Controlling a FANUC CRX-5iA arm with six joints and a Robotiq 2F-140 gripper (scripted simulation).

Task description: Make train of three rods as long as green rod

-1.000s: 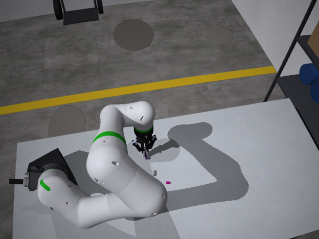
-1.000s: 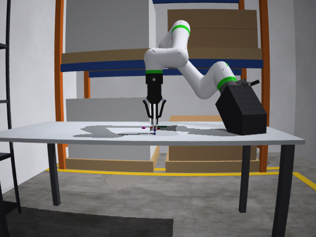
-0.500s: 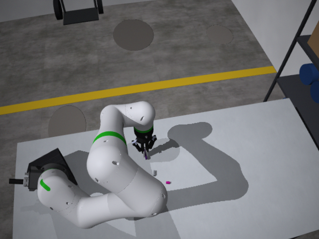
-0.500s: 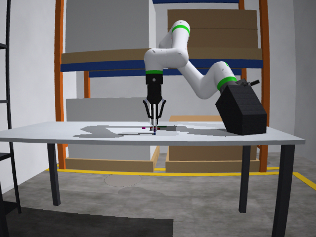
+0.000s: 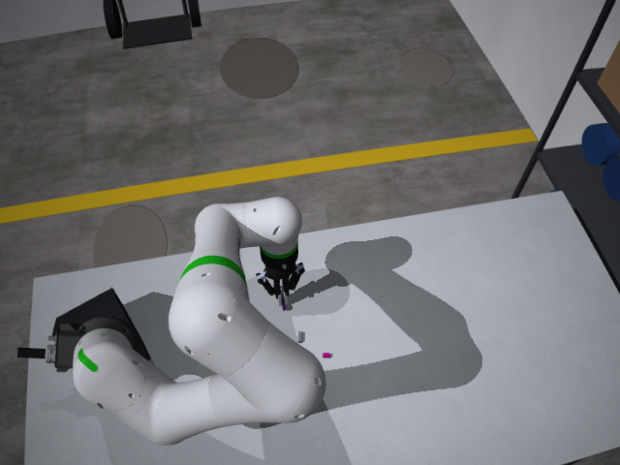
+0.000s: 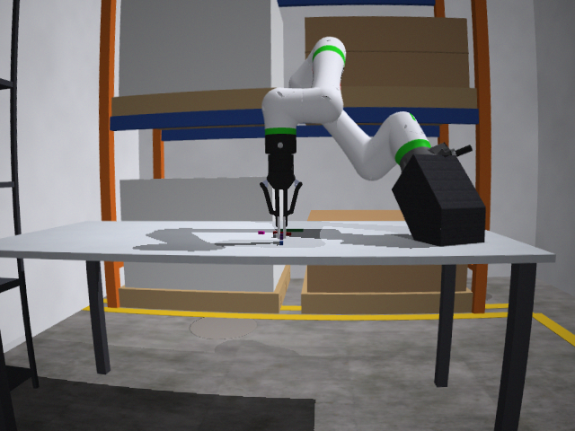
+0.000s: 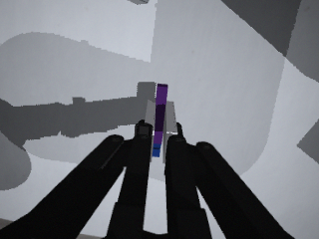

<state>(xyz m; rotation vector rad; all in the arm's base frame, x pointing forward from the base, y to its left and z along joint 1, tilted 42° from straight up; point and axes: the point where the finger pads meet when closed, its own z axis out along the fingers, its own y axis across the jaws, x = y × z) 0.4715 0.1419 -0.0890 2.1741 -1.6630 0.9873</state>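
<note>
Right now the purple rod is 3 cm below my hand. Round my hand: red rod: 3 cm ahead, 16 cm to the right, 4 cm below; magenta rod: 10 cm ahead, 18 cm to the right, 4 cm below; grey rod: 4 cm ahead, 11 cm to the right, 4 cm below.
</note>
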